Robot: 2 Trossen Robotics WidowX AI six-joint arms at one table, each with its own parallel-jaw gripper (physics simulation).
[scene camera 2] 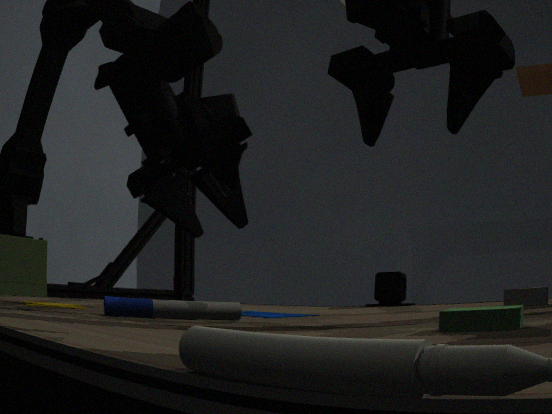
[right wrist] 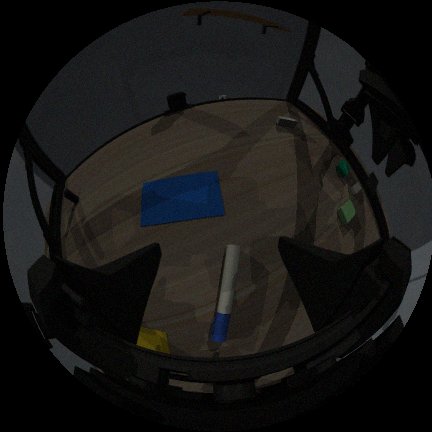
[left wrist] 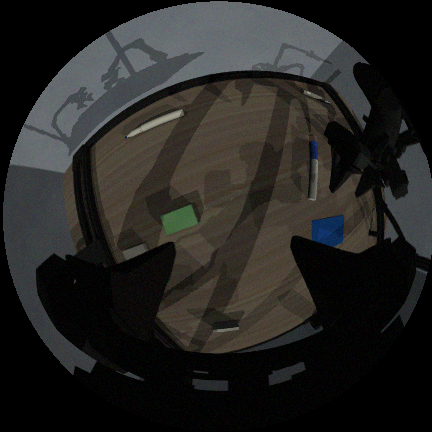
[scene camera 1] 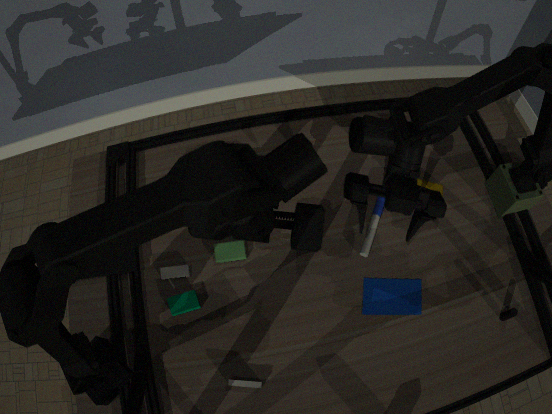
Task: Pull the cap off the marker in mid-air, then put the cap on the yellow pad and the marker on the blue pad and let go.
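Seen in the pictures: left gripper, fingertip midpoint: (scene camera 2: 408, 138) (right wrist: 381, 169) (left wrist: 234, 245); right gripper, fingertip midpoint: (scene camera 2: 220, 231) (right wrist: 219, 246) (left wrist: 344, 193) (scene camera 1: 384, 236); left arm's base at its link origin: (right wrist: 342, 126) (scene camera 1: 95, 370); right arm's base at its link origin: (scene camera 2: 9, 238) (scene camera 1: 522, 180).
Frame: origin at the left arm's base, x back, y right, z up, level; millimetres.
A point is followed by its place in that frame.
The marker's white body (scene camera 1: 370, 236) @(x -573, y 205, z -36 mm) (scene camera 2: 196, 310) @(x -578, y 193, z -44 mm) (left wrist: 313, 180) @(x -571, y 199, z -37 mm) (right wrist: 228, 280) @(x -580, y 203, z -36 mm) lies on the table with its blue cap (scene camera 1: 380, 206) @(x -642, y 183, z -35 mm) (scene camera 2: 128, 306) @(x -643, y 170, z -43 mm) (left wrist: 314, 150) @(x -640, y 177, z -36 mm) (right wrist: 220, 327) @(x -643, y 181, z -35 mm) on one end. The blue pad (scene camera 1: 392, 296) @(x -507, y 318, z -53 mm) (scene camera 2: 275, 314) @(x -490, y 311, z -53 mm) (left wrist: 328, 231) @(x -508, y 314, z -53 mm) (right wrist: 182, 199) @(x -509, y 311, z -53 mm) lies flat near the marker's white end. The yellow pad (scene camera 1: 430, 186) @(x -780, y 248, z -53 mm) (scene camera 2: 55, 304) @(x -755, y 264, z -53 mm) (right wrist: 154, 340) @(x -735, y 248, z -53 mm) is partly hidden by the right arm in scene camera 1. My right gripper (scene camera 1: 385, 236) @(x -555, y 231, z 37 mm) (scene camera 2: 221, 230) @(x -555, y 231, z 37 mm) (right wrist: 219, 246) @(x -555, y 231, z 37 mm) is open and empty, above the marker. My left gripper (scene camera 2: 412, 140) @(x -402, y 80, z 101 mm) (left wrist: 234, 245) @(x -402, y 80, z 101 mm) is open and empty, high above the table.
A light green block (scene camera 1: 230, 251) @(x -370, y 14, z -39 mm) (left wrist: 180, 219) @(x -373, y 15, z -39 mm) (right wrist: 346, 212) @(x -383, y 21, z -39 mm), a grey block (scene camera 1: 175, 272) @(x -263, y -39, z -42 mm) and a teal block (scene camera 1: 184, 303) @(x -230, y 21, z -39 mm) lie at the left in scene camera 1. A white piece (scene camera 1: 245, 383) @(x -193, y 213, z -32 mm) lies at the bottom there. A large white pen (scene camera 2: 305, 357) @(x -526, y -152, z -41 mm) (left wrist: 156, 123) @(x -512, y -140, z -42 mm) lies near the table edge.
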